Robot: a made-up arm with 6 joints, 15 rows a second.
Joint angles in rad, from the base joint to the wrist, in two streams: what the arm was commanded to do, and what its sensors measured. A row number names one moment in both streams.
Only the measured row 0 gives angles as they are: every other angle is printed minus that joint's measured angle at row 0.
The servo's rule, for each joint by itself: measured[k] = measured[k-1] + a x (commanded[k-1-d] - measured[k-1]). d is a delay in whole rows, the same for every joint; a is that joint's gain. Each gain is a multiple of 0.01, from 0.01 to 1. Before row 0 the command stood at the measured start. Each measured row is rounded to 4 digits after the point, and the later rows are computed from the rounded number. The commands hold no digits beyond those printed.
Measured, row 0:
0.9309 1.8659 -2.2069 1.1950 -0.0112 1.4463
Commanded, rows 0 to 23:
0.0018 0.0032 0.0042 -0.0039 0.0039 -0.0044
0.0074 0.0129 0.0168 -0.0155 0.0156 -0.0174
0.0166 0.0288 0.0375 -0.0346 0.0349 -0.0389
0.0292 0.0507 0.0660 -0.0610 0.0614 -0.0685
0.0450 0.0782 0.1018 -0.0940 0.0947 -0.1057
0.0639 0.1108 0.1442 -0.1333 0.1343 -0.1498
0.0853 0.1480 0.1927 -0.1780 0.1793 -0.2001
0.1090 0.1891 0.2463 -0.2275 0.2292 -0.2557
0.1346 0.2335 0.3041 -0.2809 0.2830 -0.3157
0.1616 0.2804 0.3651 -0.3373 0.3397 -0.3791
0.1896 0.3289 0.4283 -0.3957 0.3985 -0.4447
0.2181 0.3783 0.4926 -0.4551 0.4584 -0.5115
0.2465 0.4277 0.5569 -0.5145 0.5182 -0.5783
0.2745 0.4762 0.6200 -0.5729 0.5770 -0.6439
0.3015 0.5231 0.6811 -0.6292 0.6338 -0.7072
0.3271 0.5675 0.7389 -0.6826 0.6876 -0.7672
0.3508 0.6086 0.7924 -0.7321 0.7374 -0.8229
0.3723 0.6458 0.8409 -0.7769 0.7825 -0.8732
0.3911 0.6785 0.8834 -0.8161 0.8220 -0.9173
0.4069 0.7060 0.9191 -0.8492 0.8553 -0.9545
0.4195 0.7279 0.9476 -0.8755 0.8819 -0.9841
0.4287 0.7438 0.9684 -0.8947 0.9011 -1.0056
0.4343 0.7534 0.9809 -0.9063 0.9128 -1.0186
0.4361 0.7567 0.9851 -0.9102 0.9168 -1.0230
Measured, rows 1 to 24:
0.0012 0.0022 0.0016 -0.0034 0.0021 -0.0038
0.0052 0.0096 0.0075 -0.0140 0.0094 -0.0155
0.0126 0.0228 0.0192 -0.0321 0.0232 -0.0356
0.0234 0.0421 0.0375 -0.0575 0.0438 -0.0639
0.0374 0.0670 0.0626 -0.0896 0.0713 -0.0998
0.0546 0.0972 0.0944 -0.1281 0.1053 -0.1428
0.0746 0.1323 0.1327 -0.1720 0.1453 -0.1921
0.0970 0.1715 0.1770 -0.2208 0.1906 -0.2468
0.1214 0.2143 0.2266 -0.2737 0.2405 -0.3061
0.1475 0.2599 0.2806 -0.3297 0.2941 -0.3689
0.1749 0.3075 0.3382 -0.3878 0.3505 -0.4341
0.2030 0.3564 0.3984 -0.4470 0.4088 -0.5007
0.2313 0.4056 0.4602 -0.5064 0.4679 -0.5674
0.2594 0.4543 0.5225 -0.5649 0.5268 -0.6332
0.2868 0.5018 0.5844 -0.6215 0.5846 -0.6968
0.3130 0.5471 0.6447 -0.6753 0.6402 -0.7573
0.3376 0.5895 0.7023 -0.7253 0.6927 -0.8137
0.3602 0.6283 0.7564 -0.7707 0.7412 -0.8649
0.3803 0.6629 0.8059 -0.8107 0.7848 -0.9100
0.3976 0.6926 0.8500 -0.8446 0.8229 -0.9483
0.4118 0.7170 0.8881 -0.8718 0.8548 -0.9791
0.4228 0.7355 0.9194 -0.8920 0.8798 -1.0019
0.4303 0.7479 0.9434 -0.9046 0.8976 -1.0163
0.4341 0.7540 0.9597 -0.9095 0.9080 -1.0221
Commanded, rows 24 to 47:
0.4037 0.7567 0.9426 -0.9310 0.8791 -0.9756
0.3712 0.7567 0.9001 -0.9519 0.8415 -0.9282
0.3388 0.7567 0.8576 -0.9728 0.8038 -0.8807
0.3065 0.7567 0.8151 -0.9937 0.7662 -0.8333
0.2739 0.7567 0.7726 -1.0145 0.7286 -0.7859
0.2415 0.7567 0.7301 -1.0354 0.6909 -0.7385
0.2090 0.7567 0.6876 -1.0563 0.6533 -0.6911
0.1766 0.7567 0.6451 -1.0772 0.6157 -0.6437
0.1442 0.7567 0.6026 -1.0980 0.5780 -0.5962
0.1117 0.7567 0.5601 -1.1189 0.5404 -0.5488
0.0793 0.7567 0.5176 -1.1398 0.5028 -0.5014
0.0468 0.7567 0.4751 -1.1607 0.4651 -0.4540
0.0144 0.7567 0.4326 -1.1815 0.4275 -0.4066
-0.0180 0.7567 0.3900 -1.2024 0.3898 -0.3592
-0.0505 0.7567 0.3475 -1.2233 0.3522 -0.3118
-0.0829 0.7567 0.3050 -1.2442 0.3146 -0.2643
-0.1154 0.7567 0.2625 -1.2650 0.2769 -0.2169
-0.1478 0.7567 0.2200 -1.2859 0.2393 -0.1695
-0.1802 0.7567 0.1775 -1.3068 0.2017 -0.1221
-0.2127 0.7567 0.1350 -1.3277 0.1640 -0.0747
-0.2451 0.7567 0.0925 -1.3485 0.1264 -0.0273
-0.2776 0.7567 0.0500 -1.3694 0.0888 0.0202
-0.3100 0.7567 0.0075 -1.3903 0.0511 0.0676
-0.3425 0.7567 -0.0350 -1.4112 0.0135 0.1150
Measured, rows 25 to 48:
0.4143 0.7559 0.9530 -0.9284 0.8924 -0.9821
0.3863 0.7565 0.9324 -0.9491 0.8649 -0.9357
0.3554 0.7566 0.9032 -0.9700 0.8319 -0.8884
0.3236 0.7567 0.8688 -0.9909 0.7964 -0.8410
0.2913 0.7567 0.8313 -1.0117 0.7598 -0.7936
0.2589 0.7567 0.7918 -1.0326 0.7226 -0.7462
0.2265 0.7567 0.7512 -1.0535 0.6852 -0.6988
0.1941 0.7567 0.7098 -1.0744 0.6477 -0.6514
0.1617 0.7567 0.6680 -1.0952 0.6101 -0.6039
0.1292 0.7567 0.6259 -1.1161 0.5725 -0.5565
0.0968 0.7567 0.5837 -1.1370 0.5349 -0.5091
0.0643 0.7567 0.5413 -1.1579 0.4972 -0.4617
0.0319 0.7567 0.4989 -1.1787 0.4596 -0.4143
-0.0005 0.7567 0.4564 -1.1996 0.4219 -0.3669
-0.0330 0.7567 0.4139 -1.2205 0.3843 -0.3195
-0.0654 0.7567 0.3714 -1.2414 0.3467 -0.2720
-0.0979 0.7567 0.3289 -1.2622 0.3090 -0.2246
-0.1303 0.7567 0.2864 -1.2831 0.2714 -0.1772
-0.1627 0.7567 0.2439 -1.3040 0.2338 -0.1298
-0.1952 0.7567 0.2014 -1.3249 0.1961 -0.0824
-0.2276 0.7567 0.1589 -1.3457 0.1585 -0.0350
-0.2601 0.7567 0.1164 -1.3666 0.1209 0.0125
-0.2925 0.7567 0.0739 -1.3875 0.0832 0.0599
-0.3250 0.7567 0.0314 -1.4084 0.0456 0.1073

